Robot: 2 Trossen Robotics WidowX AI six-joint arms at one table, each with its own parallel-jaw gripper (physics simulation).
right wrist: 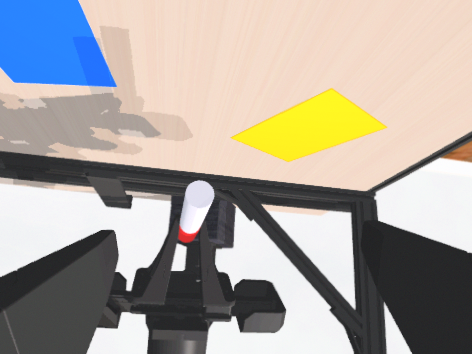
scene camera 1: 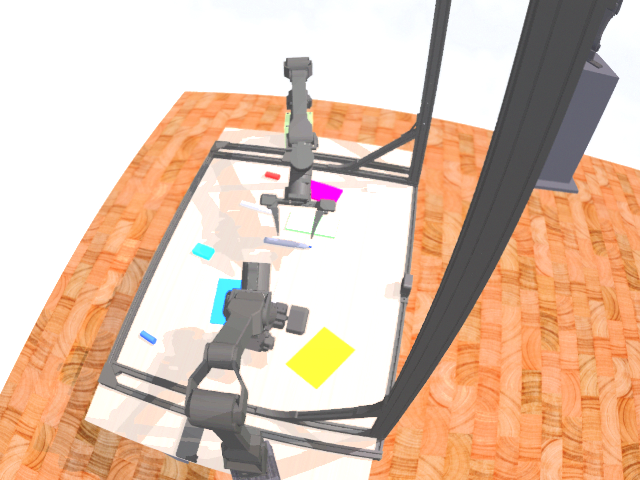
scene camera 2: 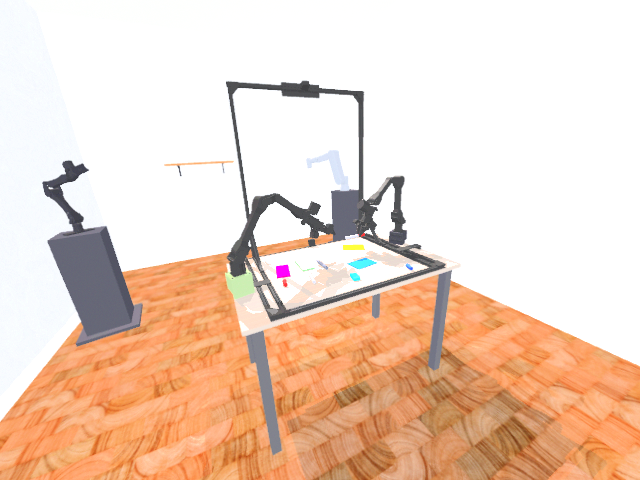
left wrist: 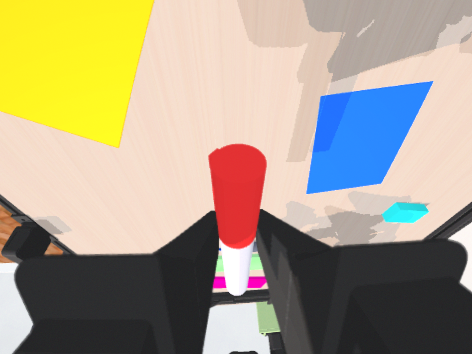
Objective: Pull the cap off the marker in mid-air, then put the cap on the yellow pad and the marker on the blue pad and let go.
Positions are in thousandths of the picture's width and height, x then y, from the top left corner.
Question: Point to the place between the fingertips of the left gripper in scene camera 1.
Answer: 426,651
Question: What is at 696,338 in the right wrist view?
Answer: A yellow pad.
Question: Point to a white marker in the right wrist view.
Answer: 423,552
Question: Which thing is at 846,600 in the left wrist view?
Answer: A cyan block.
